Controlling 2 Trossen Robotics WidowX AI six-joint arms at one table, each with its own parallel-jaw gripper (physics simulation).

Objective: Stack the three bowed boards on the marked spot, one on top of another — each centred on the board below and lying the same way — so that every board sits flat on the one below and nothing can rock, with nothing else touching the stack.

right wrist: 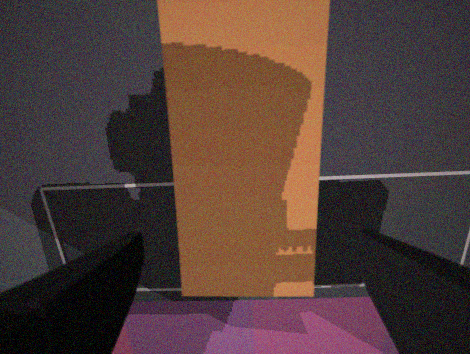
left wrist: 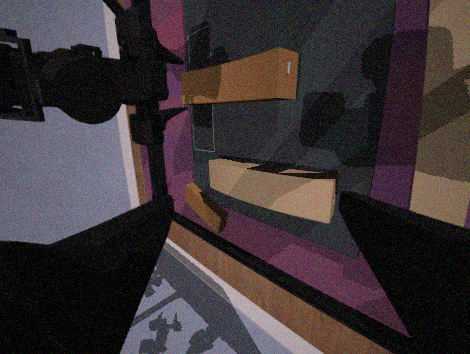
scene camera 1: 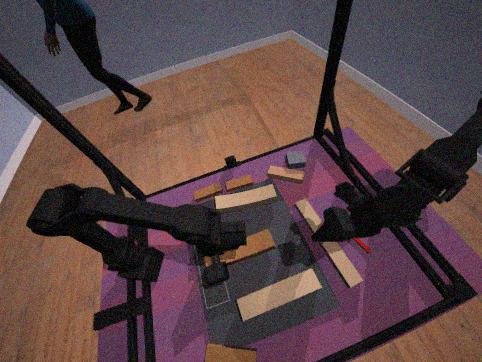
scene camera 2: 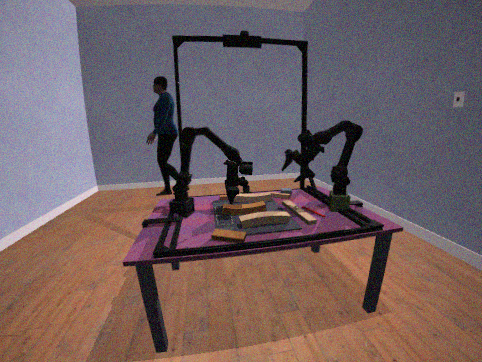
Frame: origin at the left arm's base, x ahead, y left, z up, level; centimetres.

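Seen in the pictures: left gripper, between the fingertips: (left wrist: 256, 201) (scene camera 1: 322, 238) (scene camera 2: 288, 176); right gripper, between the fingertips: (right wrist: 249, 243) (left wrist: 184, 86) (scene camera 1: 215, 254) (scene camera 2: 230, 201); left arm's base, origin of its link: (scene camera 2: 339, 193); right arm's base, origin of its link: (scene camera 1: 135, 261) (scene camera 2: 181, 200).
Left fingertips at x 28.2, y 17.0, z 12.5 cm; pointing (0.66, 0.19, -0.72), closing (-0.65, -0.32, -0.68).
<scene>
Pixels of each thing's top centre, then the offset from my left fingertips to it. "*": a spot on its surface instead.
- orange bowed board, centre of its top: (right wrist: 242, 12) (left wrist: 220, 82) (scene camera 1: 238, 248) (scene camera 2: 244, 204) dy -0.4, dx +23.0, dz -16.3 cm
- white outline, a spot on its surface: (right wrist: 395, 175) (left wrist: 213, 129) * dy +10.1, dx +26.8, dz -21.1 cm
- long pale strip, centre of its top: (left wrist: 450, 121) (scene camera 1: 325, 237) (scene camera 2: 297, 209) dy -7.0, dx -5.2, dz -19.6 cm
- red stick, centre of its top: (scene camera 1: 348, 231) (scene camera 2: 312, 210) dy -10.0, dx -13.6, dz -21.2 cm
- pale block, centre of its top: (scene camera 1: 285, 172) (scene camera 2: 279, 193) dy -33.5, dx +7.7, dz -18.9 cm
- grey block, centre of its top: (scene camera 1: 295, 157) dy -41.1, dx +3.5, dz -18.2 cm
- orange block, centre of its top: (left wrist: 199, 208) (scene camera 1: 229, 360) (scene camera 2: 228, 232) dy +28.8, dx +22.0, dz -18.6 cm
An orange bowed board (scene camera 1: 255, 246) (scene camera 2: 250, 207) (left wrist: 245, 77) (right wrist: 240, 150) lies on the dark mat, its left end crossing the white outline (scene camera 1: 217, 304) (left wrist: 214, 135) (right wrist: 395, 175). A pale bowed board (scene camera 1: 280, 295) (scene camera 2: 265, 218) (left wrist: 272, 190) lies near the mat's front. Another pale bowed board (scene camera 1: 246, 197) (scene camera 2: 252, 198) lies at its back. The boards are apart. My right gripper (right wrist: 249, 243) is open and empty, its fingers on either side above the orange board's left end; its arm hides part of that board in scene camera 1. My left gripper (scene camera 2: 291, 174) (left wrist: 256, 201) is open and empty, raised at the right.
A long pale strip (scene camera 1: 345, 265) (scene camera 2: 300, 212) and a red stick (scene camera 1: 363, 245) (scene camera 2: 314, 211) lie right of the mat. Small orange blocks (scene camera 1: 207, 192) (scene camera 1: 239, 183), a pale block (scene camera 1: 285, 174) and a grey block (scene camera 1: 296, 159) lie behind. An orange block (scene camera 1: 230, 353) (scene camera 2: 229, 234) lies in front.
</scene>
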